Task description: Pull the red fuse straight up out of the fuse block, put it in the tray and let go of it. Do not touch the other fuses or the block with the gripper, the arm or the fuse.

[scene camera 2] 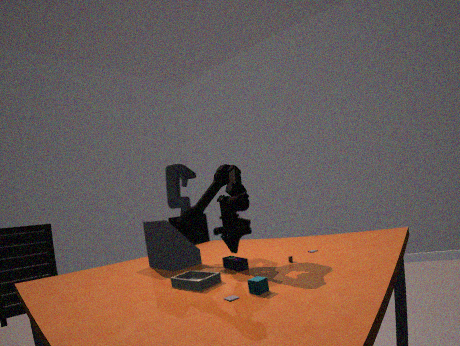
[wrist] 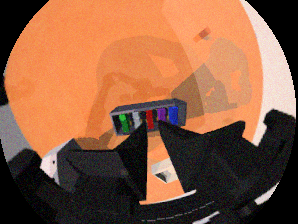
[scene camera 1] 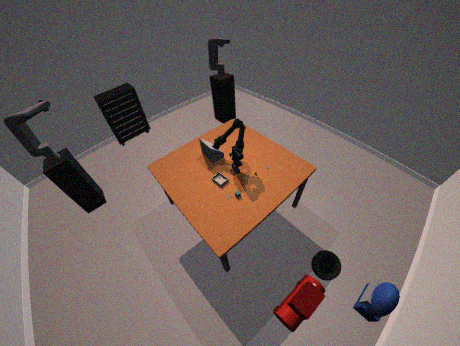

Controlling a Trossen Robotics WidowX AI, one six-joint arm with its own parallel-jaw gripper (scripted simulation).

In view: the gripper (scene camera 2: 234,253).
The gripper shows as well in the wrist view (wrist: 151,124).
